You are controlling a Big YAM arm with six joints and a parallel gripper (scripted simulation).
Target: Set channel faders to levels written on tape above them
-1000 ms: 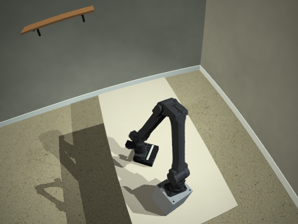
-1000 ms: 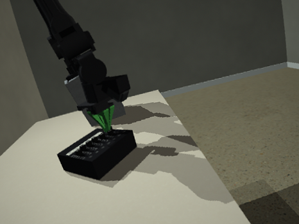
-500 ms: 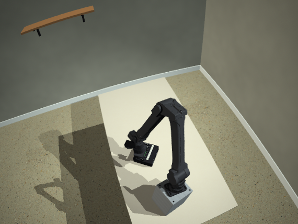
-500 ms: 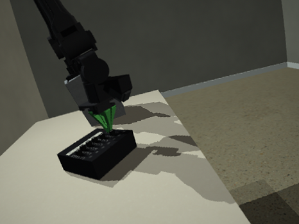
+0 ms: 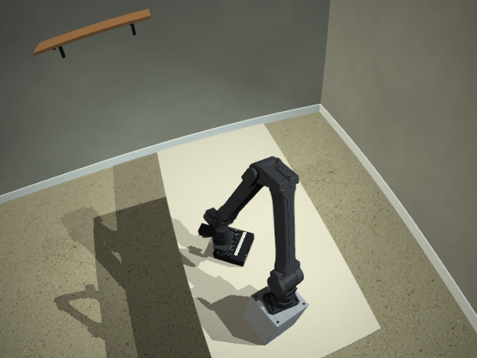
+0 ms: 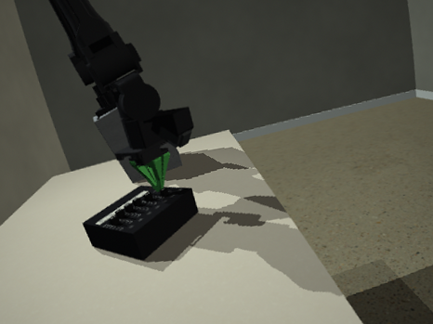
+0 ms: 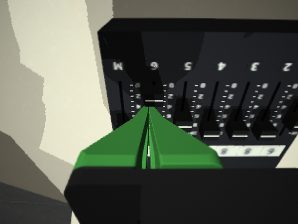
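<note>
Now: hand 3 cm past the master fader cap. Round my hand: channel 2 fader (8 cm to the right, 5 cm ahead); channel 1 fader cap (8 cm to the right, 8 cm ahead).
</note>
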